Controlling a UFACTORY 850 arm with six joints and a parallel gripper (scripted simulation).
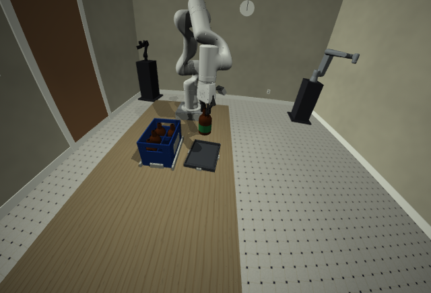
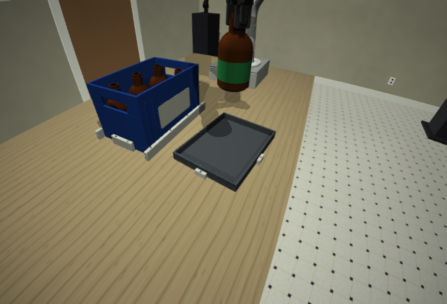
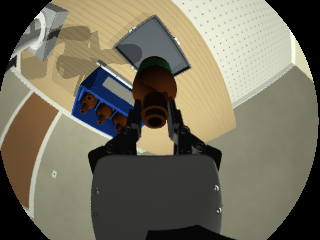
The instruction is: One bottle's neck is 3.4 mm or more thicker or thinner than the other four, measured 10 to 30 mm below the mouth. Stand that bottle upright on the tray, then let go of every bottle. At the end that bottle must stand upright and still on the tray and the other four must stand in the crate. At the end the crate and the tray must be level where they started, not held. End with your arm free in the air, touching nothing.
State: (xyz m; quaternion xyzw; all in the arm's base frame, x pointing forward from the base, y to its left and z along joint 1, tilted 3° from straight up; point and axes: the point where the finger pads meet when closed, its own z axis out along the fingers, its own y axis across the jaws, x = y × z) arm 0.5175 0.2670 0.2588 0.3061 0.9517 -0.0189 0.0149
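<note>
Now: hand 7 cm above the bottle. From my hand the other things lie so: dark grey tray: 32 cm below; blue crate: 27 cm to the right, 25 cm below, 4 cm ahead.
</note>
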